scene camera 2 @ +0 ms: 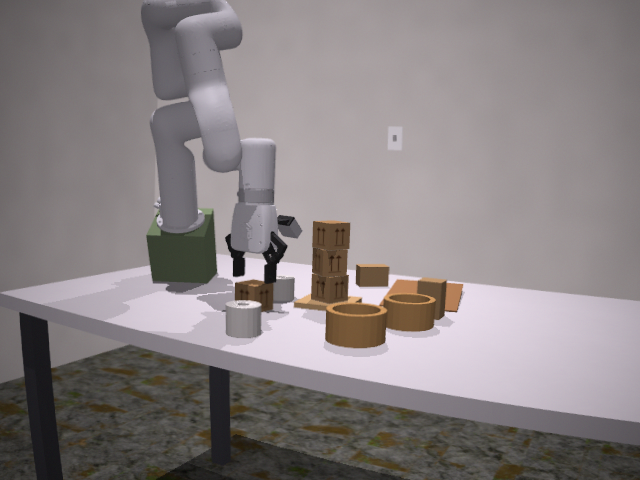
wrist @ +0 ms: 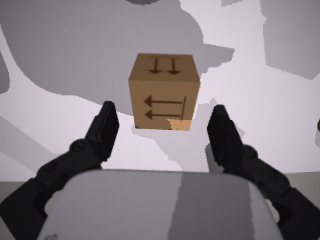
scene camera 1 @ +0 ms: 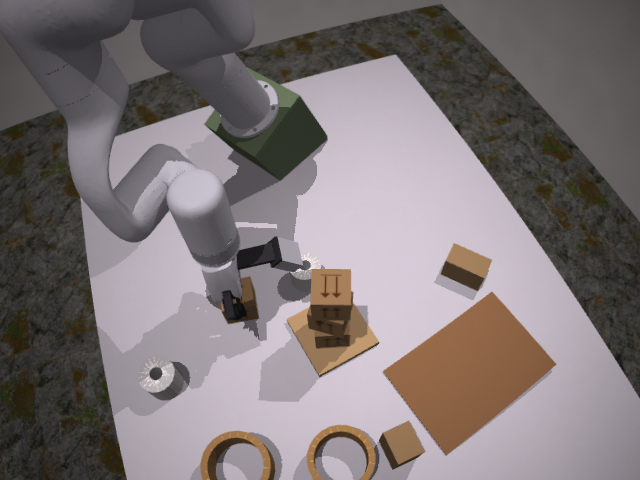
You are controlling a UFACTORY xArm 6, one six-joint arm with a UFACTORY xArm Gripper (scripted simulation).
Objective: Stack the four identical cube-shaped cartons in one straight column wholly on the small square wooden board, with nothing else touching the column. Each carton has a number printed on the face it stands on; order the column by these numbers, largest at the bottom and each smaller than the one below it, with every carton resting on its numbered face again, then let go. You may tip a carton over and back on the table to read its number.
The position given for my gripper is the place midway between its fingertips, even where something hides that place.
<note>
In view: my gripper [scene camera 2: 254, 279] and a large flat board [scene camera 1: 455, 382].
The large flat board is seen too in scene camera 2 [scene camera 2: 453, 291]. My gripper shows as well in the wrist view [wrist: 163, 114] and in scene camera 1 [scene camera 1: 234, 292]. The wrist view does not show the large flat board: it is out of frame.
</note>
